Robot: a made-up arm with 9 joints. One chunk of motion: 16 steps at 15 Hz.
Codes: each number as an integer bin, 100 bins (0 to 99) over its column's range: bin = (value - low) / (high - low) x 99, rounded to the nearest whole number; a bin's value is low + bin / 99 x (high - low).
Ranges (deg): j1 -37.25..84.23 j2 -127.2..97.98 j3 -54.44..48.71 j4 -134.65..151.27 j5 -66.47..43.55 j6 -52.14..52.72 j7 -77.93..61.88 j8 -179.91..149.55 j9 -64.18..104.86
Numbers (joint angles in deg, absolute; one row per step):
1: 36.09 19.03 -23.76 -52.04 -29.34 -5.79 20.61 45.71 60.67
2: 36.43 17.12 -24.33 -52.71 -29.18 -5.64 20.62 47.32 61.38
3: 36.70 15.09 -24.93 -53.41 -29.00 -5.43 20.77 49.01 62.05
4: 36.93 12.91 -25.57 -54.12 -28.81 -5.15 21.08 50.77 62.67
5: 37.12 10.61 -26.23 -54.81 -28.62 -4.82 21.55 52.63 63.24
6: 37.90 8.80 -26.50 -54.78 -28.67 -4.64 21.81 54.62 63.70
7: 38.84 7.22 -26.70 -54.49 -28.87 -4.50 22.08 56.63 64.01
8: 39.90 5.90 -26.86 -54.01 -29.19 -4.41 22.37 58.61 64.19
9: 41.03 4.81 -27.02 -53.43 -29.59 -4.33 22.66 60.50 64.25
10: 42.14 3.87 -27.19 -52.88 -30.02 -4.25 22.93 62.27 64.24
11: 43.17 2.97 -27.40 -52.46 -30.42 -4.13 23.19 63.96 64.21
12: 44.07 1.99 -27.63 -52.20 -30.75 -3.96 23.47 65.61 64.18
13: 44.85 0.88 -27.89 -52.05 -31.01 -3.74 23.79 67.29 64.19
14: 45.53 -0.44 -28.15 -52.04 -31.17 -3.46 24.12 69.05 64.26
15: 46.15 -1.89 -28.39 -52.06 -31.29 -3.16 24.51 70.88 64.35
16: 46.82 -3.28 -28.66 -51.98 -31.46 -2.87 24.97 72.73 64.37
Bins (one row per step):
1: 60 64 29 29 33 44 70 68 73
2: 60 63 29 28 34 44 70 68 74
3: 60 63 28 28 34 44 70 69 74
4: 60 62 28 28 34 44 70 69 74
5: 61 61 27 28 34 45 70 70 75
6: 61 60 27 28 34 45 71 70 75
7: 62 59 27 28 34 45 71 71 75
8: 63 59 26 28 34 45 71 72 75
9: 64 58 26 28 33 45 71 72 75
10: 65 58 26 28 33 45 71 73 75
11: 66 57 26 28 32 45 72 73 75
12: 66 57 26 29 32 45 72 74 75
13: 67 56 25 29 32 46 72 74 75
14: 67 56 25 29 32 46 72 75 75
15: 68 55 25 29 32 46 73 75 75
16: 69 54 25 29 32 47 73 76 75

